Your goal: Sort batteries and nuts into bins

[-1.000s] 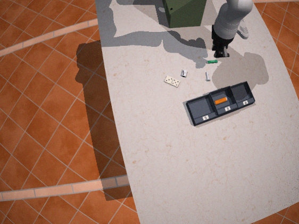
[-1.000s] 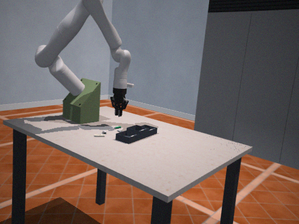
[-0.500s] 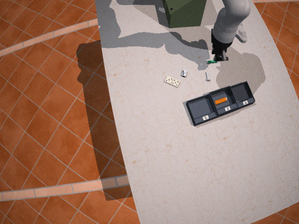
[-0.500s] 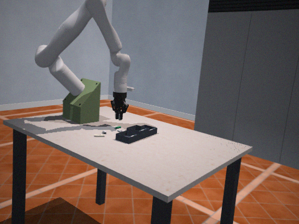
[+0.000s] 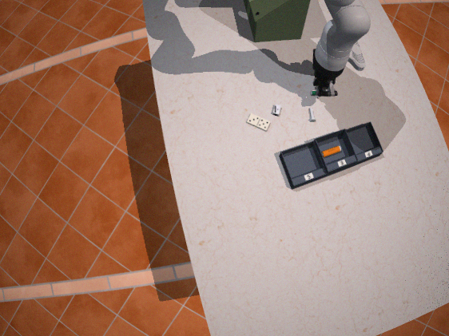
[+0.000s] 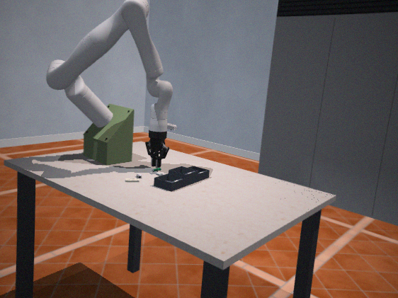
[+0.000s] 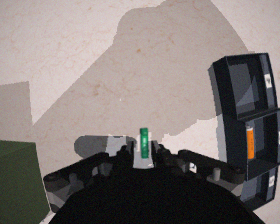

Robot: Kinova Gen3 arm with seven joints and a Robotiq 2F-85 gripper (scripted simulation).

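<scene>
Now: hand 3 cm above the green battery. From my hand the other things lie so: metal nut 5 cm ahead, 12 cm to the right, 3 cm below; then bolt 7 cm ahead, 3 cm to the right, 3 cm below; then orange battery 16 cm ahead, 2 cm below.
</scene>
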